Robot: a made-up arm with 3 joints. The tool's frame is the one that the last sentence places.
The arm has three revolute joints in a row. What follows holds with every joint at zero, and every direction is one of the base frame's. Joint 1 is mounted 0.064 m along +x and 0.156 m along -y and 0.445 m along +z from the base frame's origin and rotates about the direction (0.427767, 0.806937, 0.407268). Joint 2 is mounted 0.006 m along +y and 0.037 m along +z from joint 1 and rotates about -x. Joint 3 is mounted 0.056 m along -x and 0.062 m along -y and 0.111 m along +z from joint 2 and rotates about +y. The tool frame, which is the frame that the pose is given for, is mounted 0.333 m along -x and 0.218 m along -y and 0.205 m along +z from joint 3; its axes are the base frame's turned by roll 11.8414, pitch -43.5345 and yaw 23.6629 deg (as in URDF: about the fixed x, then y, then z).
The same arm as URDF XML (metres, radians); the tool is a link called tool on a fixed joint. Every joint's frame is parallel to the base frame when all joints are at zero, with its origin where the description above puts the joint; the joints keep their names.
<robot name="arm">
  <link name="base"/>
  <link name="link1"/>
  <link name="link2"/>
  <link name="link3"/>
  <link name="tool"/>
  <joint name="joint 1" type="continuous">
    <parent link="base"/>
    <child link="link1"/>
    <origin xyz="0.0640 -0.1560 0.4450" rpy="0.0000 0.0000 0.0000"/>
    <axis xyz="0.427801 0.806903 0.407301"/>
  </joint>
  <joint name="joint 2" type="continuous">
    <parent link="link1"/>
    <child link="link2"/>
    <origin xyz="0.0000 0.0060 0.0370" rpy="0.0000 0.0000 0.0000"/>
    <axis xyz="-1 0 0"/>
  </joint>
  <joint name="joint 3" type="continuous">
    <parent link="link2"/>
    <child link="link3"/>
    <origin xyz="-0.0560 -0.0620 0.1110" rpy="0.0000 0.0000 0.0000"/>
    <axis xyz="0 1 0"/>
  </joint>
  <joint name="tool_fixed" type="fixed">
    <parent link="link3"/>
    <child link="tool"/>
    <origin xyz="-0.3330 -0.2180 0.2050" rpy="0.2067 -0.7598 0.4130"/>
  </joint>
</robot>

